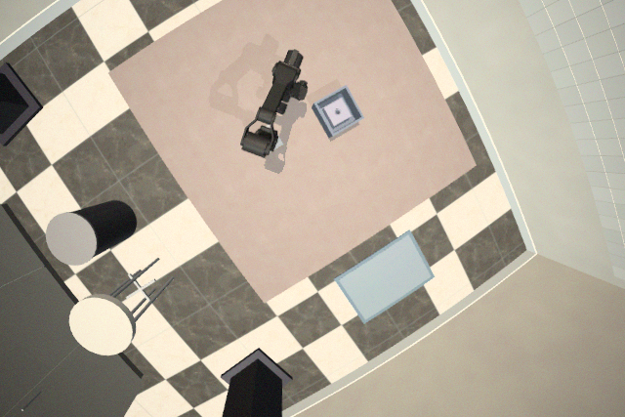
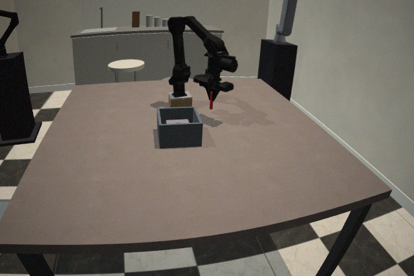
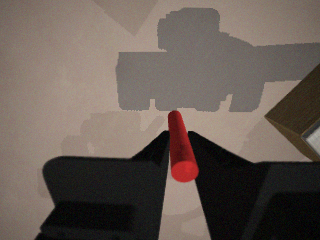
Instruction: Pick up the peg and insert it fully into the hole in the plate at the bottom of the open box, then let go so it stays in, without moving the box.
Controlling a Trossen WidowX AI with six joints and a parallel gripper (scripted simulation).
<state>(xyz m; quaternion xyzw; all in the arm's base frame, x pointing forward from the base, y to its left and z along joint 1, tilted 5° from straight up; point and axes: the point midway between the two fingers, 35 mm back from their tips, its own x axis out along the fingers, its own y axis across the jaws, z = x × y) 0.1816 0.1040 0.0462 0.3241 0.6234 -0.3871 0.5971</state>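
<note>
My hand is 19 cm to the left of the light grey plate, 14 cm short of it and 8 cm above it. Round my hand: red peg: 4 cm below; grey-blue box: 19 cm to the right, 14 cm ahead, 10 cm below.
</note>
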